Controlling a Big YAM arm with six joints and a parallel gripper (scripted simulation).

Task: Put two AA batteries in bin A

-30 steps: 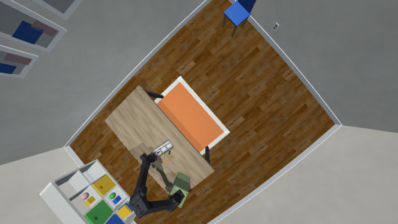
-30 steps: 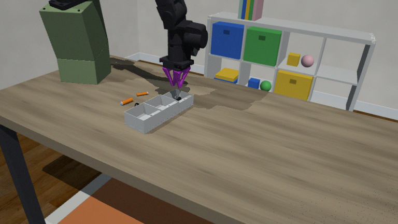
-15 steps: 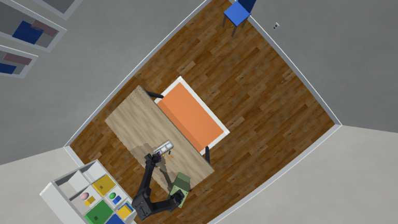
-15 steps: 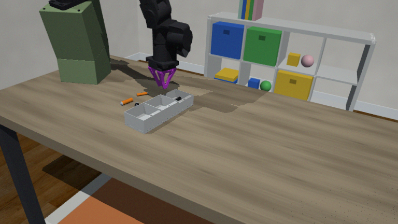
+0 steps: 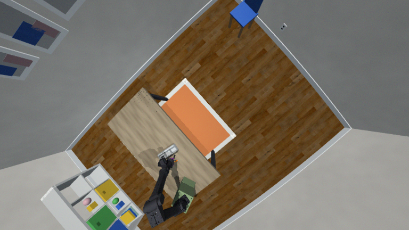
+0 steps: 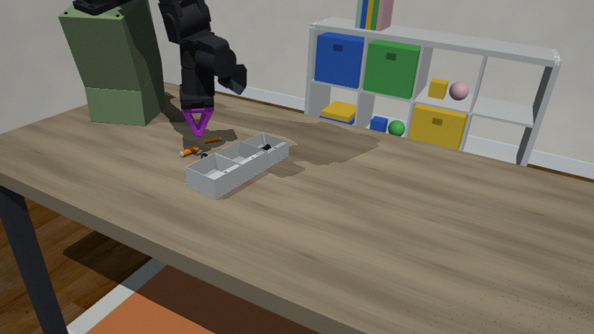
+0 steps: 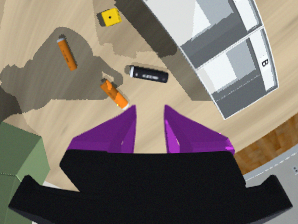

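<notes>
My hand is 8 cm above the orange AA battery, 5 cm past it and 2 cm to the right of it. The rest, counted from my hand: yellow cube (9 cm to the left, 7 cm below, 2 cm ahead); then grey three-compartment bin (10 cm ahead, 6 cm below, 3 cm to the left); then orange battery (10 cm to the left, 8 cm below, 5 cm behind).
</notes>
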